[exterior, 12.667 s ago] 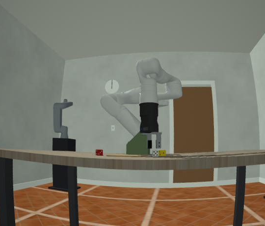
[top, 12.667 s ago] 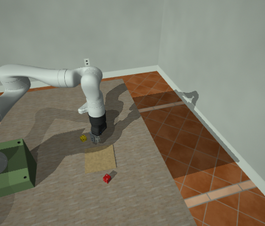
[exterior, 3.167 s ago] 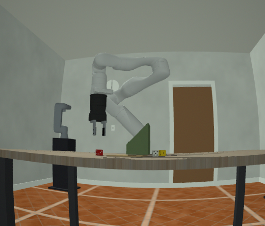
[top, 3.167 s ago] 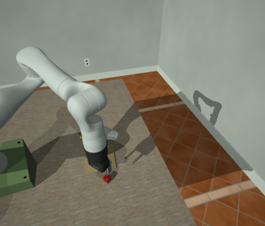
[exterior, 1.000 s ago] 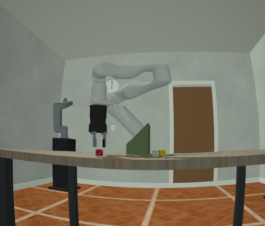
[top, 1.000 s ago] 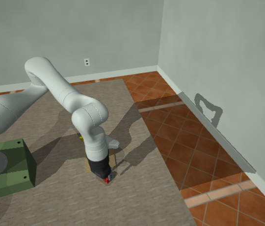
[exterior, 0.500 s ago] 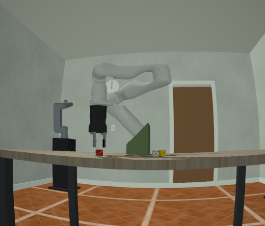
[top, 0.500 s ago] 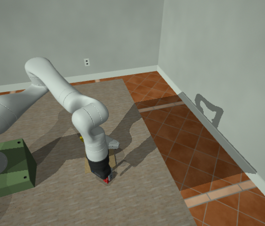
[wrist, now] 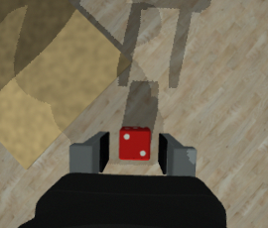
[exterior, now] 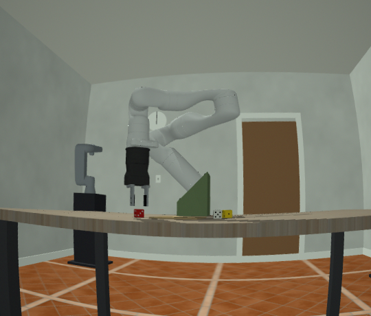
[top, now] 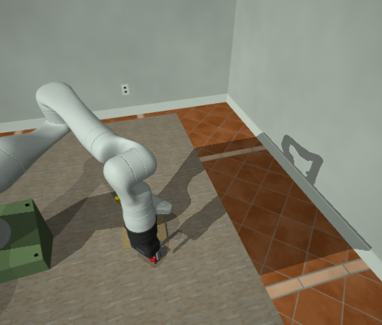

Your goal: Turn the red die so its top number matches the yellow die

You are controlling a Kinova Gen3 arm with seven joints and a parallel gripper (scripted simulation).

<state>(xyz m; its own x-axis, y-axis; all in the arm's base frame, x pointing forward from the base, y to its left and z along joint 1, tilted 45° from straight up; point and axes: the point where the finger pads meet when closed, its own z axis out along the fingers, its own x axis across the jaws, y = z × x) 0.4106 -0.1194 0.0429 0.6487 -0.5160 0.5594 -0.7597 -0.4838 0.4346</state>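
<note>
The red die lies 40 mm below my hand. Also, from my hand: tan mat: 20 mm behind, 120 mm to the left, 50 mm below; then white die: 10 mm behind, 240 mm to the left, 40 mm below; then yellow die: 80 mm behind, 260 mm to the left, 40 mm below.
</note>
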